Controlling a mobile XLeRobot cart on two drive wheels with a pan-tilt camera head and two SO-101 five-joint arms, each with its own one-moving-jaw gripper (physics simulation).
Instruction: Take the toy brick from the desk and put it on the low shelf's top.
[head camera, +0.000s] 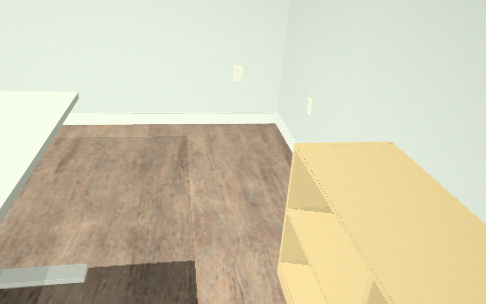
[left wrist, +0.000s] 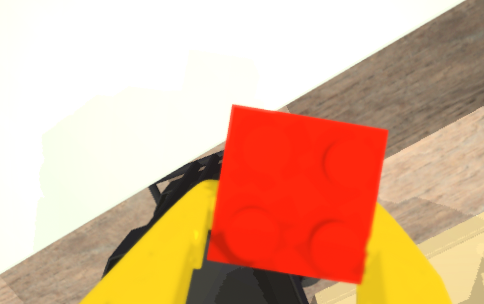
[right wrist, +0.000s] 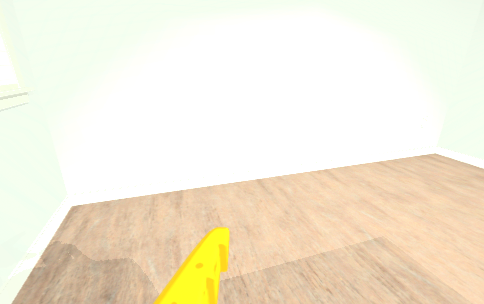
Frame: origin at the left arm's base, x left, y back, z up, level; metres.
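Where they show: left hand at its tool point: (left wrist: 220, 199); right hand at its tool point: (right wrist: 228, 243).
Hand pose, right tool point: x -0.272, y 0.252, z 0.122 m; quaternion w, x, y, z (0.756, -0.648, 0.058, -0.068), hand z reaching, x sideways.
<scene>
After its pixels a point has its place.
The red toy brick (left wrist: 295, 195) @[y -0.116, x 0.198, z 0.059 m] is between the two yellow jaws of my left gripper (left wrist: 292, 215), which press on its two sides, so the gripper is shut on it. Behind the brick, the white desk top (head camera: 30, 135) @[y -0.982, x 0.393, z -0.055 m] (left wrist: 125, 40) @[y -0.058, x 0.270, z -0.055 m] fills the upper left of the left wrist view. The low shelf (head camera: 395, 200) @[y -0.933, x -0.600, z -0.165 m] (left wrist: 450, 257) @[y -0.515, x -0.515, z -0.696 m] is pale yellow wood, at the right of the head view and the lower right of the left wrist view. My right gripper (right wrist: 222, 242) shows one notched jaw, so it is fully open. Neither gripper shows in the head view.
The desk's edge is at the left of the head view. A pale bar (head camera: 45, 275) lies low at the left. Brown wood floor (head camera: 235, 200) @[y -1.781, x -0.169, z -0.775 m] (right wrist: 300, 215) @[y 1.450, x 0.338, z -0.775 m] runs between desk and shelf. Walls (head camera: 150, 55) @[y -2.743, x 0.475, z -0.261 m] meet in a corner beyond the shelf. Black robot parts (left wrist: 190, 180) @[y 0.105, x 0.060, z -0.539 m] show beside the brick.
</scene>
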